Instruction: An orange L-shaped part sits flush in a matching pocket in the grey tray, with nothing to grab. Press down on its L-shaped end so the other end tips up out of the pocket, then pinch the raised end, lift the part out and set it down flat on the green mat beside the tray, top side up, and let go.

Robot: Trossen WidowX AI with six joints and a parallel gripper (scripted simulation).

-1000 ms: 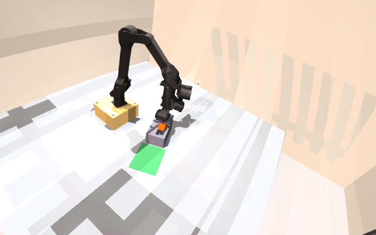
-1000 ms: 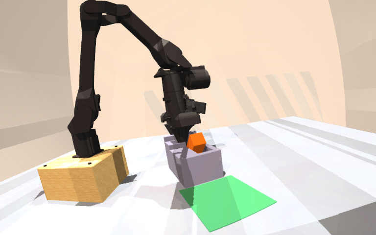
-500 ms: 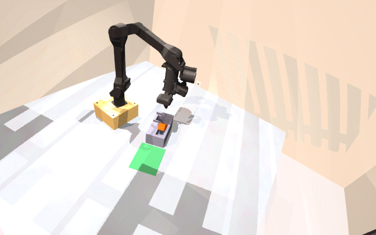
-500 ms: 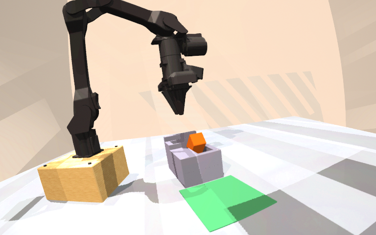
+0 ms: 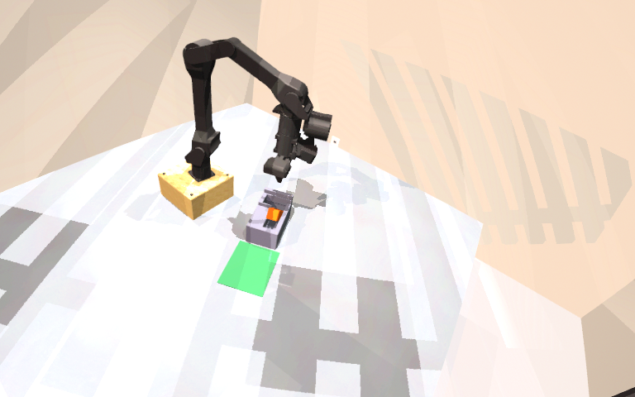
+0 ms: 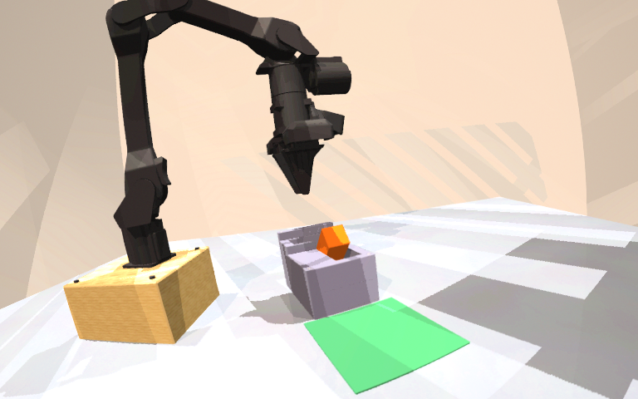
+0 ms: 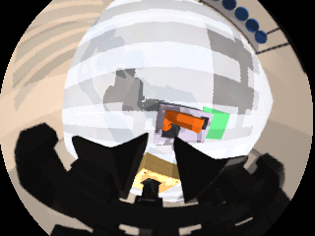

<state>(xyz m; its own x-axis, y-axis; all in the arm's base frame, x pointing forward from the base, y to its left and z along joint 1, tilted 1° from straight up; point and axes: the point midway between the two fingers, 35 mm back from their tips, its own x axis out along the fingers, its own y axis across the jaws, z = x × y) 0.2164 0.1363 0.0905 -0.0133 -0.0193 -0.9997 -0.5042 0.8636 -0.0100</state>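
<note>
Right now my gripper tip is 20 mm short of the orange L-shaped part, 40 mm to the left of it and 100 mm above it. Also, from my gripper tip: green mat (110 mm ahead, 190 mm to the right, 160 mm below).
</note>
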